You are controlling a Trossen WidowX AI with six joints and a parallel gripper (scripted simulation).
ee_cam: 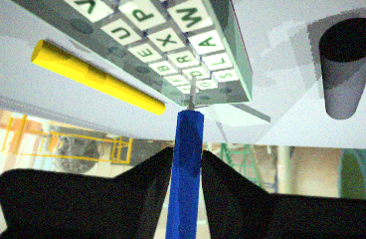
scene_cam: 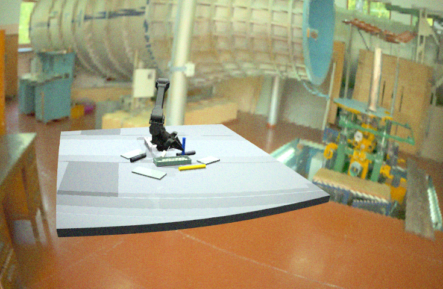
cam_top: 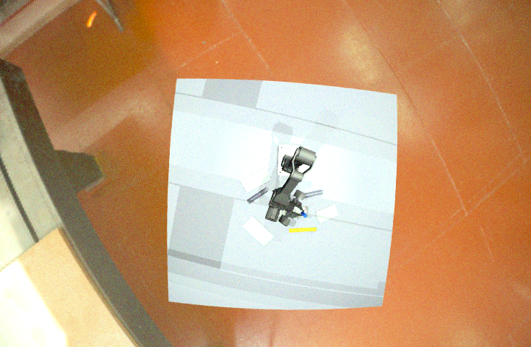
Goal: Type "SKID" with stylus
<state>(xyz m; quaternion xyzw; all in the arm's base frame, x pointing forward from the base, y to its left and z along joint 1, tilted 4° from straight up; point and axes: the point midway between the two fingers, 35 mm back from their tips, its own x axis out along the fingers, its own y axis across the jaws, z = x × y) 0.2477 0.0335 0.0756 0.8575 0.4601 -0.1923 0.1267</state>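
My gripper tip is 10 cm short of the yellow cylinder, 6 cm above it and 1 cm to the right of it. Round my gripper tip: blue stylus: 1 cm below; then white stick: 11 cm behind, 7 cm to the right, 6 cm below; then card: 15 cm to the left, 7 cm below, 2 cm ahead.
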